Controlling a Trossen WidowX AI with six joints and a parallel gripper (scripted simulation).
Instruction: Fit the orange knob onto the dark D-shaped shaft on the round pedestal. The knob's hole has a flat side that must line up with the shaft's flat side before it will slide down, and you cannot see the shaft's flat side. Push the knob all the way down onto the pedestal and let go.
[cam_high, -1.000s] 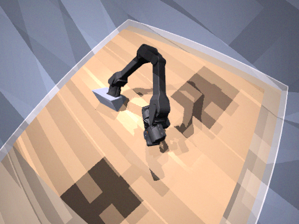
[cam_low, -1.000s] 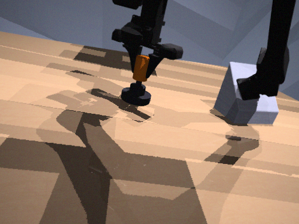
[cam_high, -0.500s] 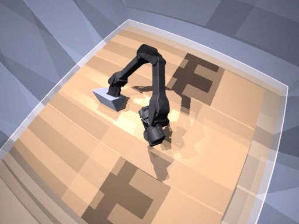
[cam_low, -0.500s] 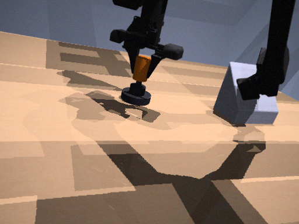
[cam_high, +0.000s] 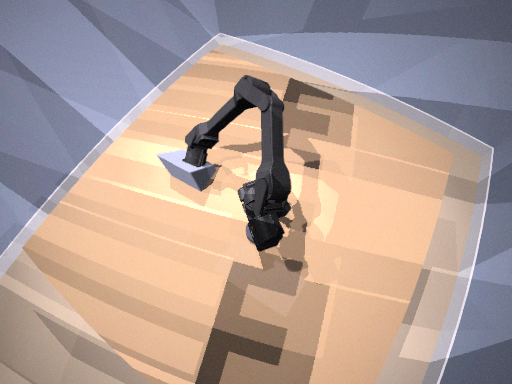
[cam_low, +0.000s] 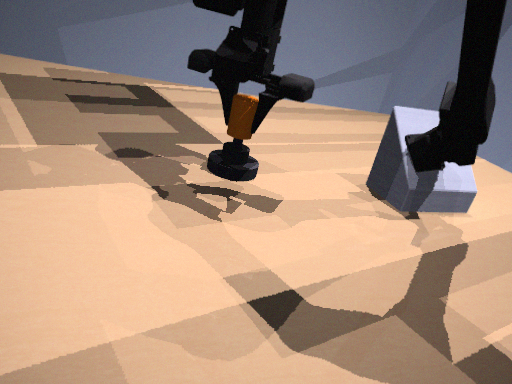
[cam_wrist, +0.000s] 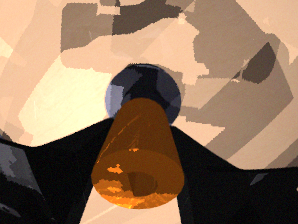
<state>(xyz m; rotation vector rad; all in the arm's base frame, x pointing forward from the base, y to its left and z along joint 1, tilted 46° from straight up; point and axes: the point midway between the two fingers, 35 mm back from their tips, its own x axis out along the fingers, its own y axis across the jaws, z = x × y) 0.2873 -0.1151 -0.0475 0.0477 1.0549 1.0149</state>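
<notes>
Now: gripper tip 20 mm below the orange knob. Also, from my gripper tip: dark pedestal (40 mm below).
</notes>
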